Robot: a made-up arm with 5 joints.
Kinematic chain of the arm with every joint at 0, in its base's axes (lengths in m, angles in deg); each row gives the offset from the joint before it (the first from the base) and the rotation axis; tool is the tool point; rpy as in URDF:
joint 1: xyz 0.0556 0 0.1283 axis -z
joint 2: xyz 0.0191 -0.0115 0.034 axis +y
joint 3: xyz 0.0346 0 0.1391 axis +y
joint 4: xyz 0.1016 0 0.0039 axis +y
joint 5: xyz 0.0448 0.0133 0 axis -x
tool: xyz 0 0 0 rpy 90 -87.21 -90
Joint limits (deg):
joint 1: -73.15..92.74
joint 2: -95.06..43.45
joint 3: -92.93..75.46
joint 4: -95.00..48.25
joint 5: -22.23..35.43
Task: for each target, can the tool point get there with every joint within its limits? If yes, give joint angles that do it. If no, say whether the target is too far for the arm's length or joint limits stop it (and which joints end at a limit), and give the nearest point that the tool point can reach.
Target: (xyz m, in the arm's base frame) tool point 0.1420 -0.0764 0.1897
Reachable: yes | joints 42.35 -9.76 58.30 21.20 6.11
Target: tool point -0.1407 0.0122 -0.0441
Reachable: no: joint limits stop it (at a limit: joint 2, joint 3) | nearest point -0.1611 0.0135 0.1220 | short by 0.167 m
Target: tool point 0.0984 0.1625 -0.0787
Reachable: no: joint limits stop it (at a limit: joint 1, joint 2) | nearest point 0.0982 0.1467 0.0936 | short by 0.173 m
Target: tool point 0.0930 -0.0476 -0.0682
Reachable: no: joint limits stop it (at a limit: joint 2) | nearest point 0.1194 -0.0812 0.0977 | short by 0.171 m
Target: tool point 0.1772 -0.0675 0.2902
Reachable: yes | joints 29.77 -18.10 43.66 -59.91 -8.84
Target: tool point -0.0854 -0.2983 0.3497
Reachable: no: too far | nearest point -0.0454 -0.2136 0.2994 | short by 0.106 m
